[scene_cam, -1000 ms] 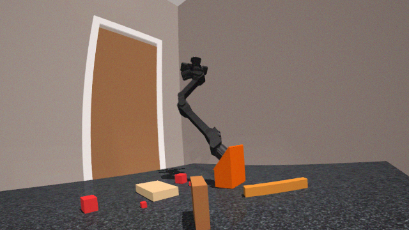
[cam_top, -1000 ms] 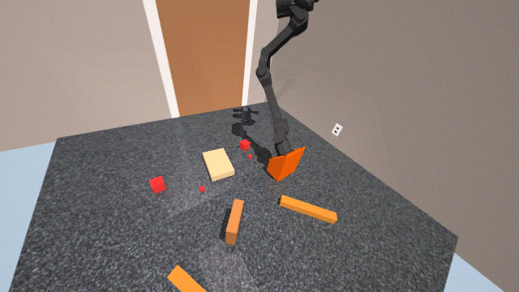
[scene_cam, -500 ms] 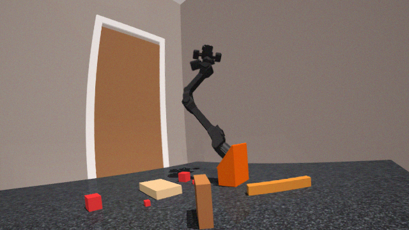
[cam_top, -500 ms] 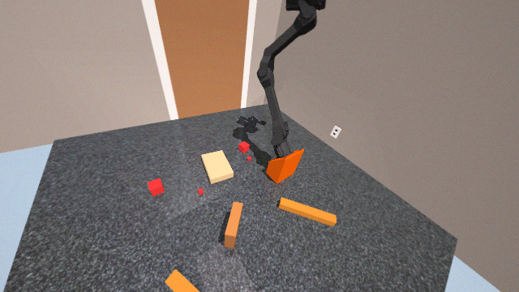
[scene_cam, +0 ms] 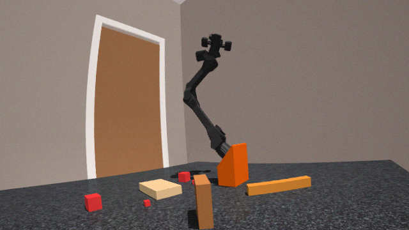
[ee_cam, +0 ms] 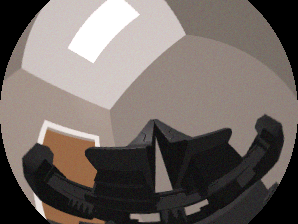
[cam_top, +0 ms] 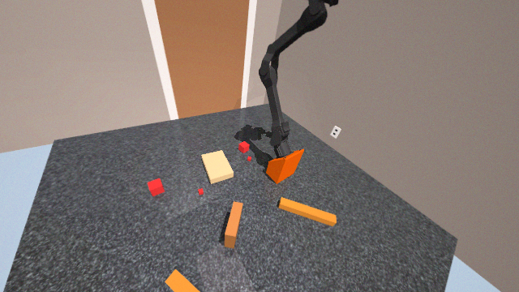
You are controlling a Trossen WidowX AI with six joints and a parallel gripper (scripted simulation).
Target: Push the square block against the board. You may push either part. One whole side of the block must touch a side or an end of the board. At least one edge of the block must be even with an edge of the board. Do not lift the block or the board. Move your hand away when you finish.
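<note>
My gripper tip is now 550 mm short of the square brown block, 300 mm to the right of it and 790 mm above it. From my gripper tip the other things lie so: tan block (480 mm ahead, 820 mm below).
</note>
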